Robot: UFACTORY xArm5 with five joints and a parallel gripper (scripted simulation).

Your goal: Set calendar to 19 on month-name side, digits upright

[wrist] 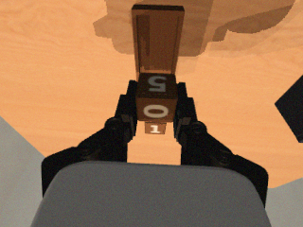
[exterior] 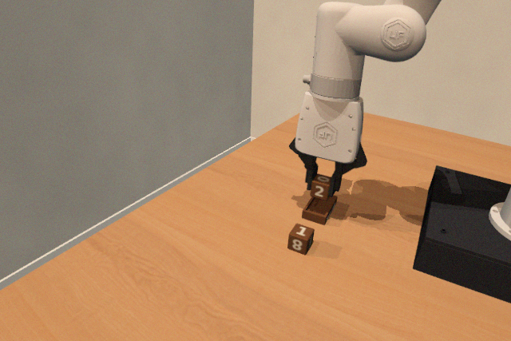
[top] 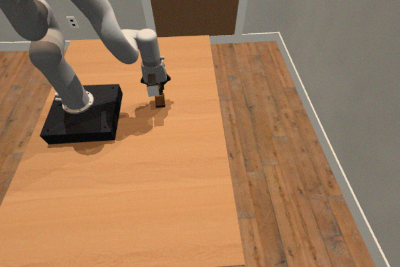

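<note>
Now: hand 1 cm above the brown date cube. From my hand the other things lie so: tray: 2 cm to the right, 7 cm below.
</note>
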